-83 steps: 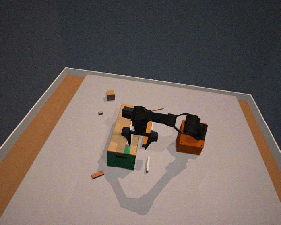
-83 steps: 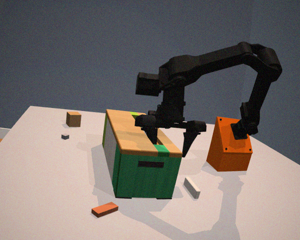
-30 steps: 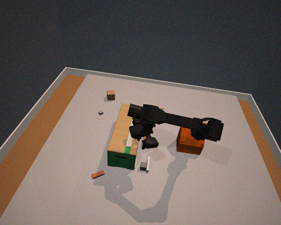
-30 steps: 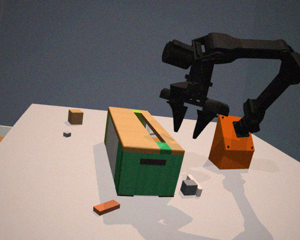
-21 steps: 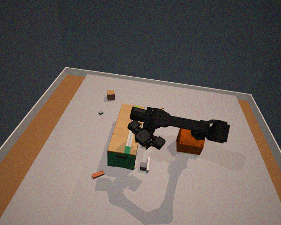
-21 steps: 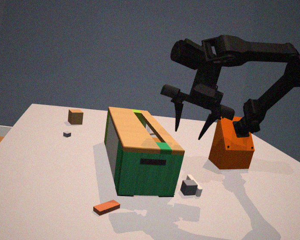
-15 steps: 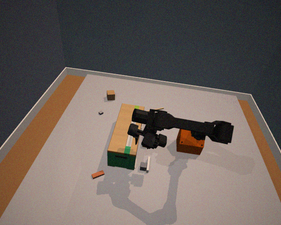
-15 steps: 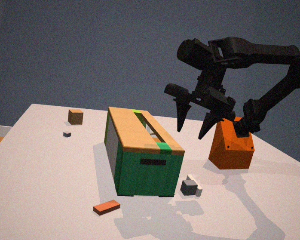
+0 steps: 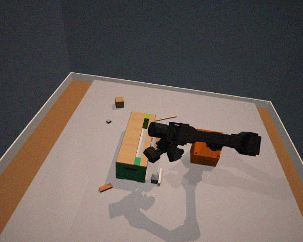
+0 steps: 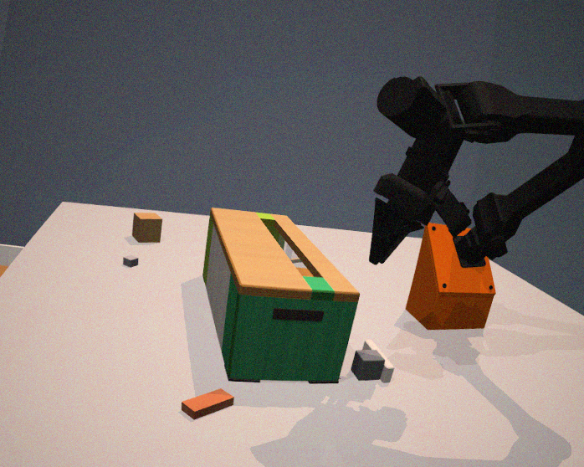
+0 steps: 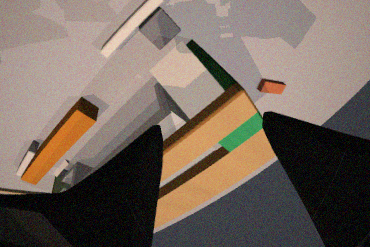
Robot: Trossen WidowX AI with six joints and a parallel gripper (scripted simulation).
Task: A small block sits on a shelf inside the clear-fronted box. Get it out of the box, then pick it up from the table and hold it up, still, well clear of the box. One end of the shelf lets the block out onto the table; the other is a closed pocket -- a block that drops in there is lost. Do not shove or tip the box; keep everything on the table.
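Right now the grey block is 2 cm behind my gripper tip, 1 cm to the left of it and 14 cm below it. Also, from my gripper tip: orange-red brick (21 cm ahead, 8 cm to the left, 15 cm below); long orange bar (4 cm behind, 24 cm to the right, 14 cm below); box (4 cm ahead, 17 cm to the right, 10 cm below).
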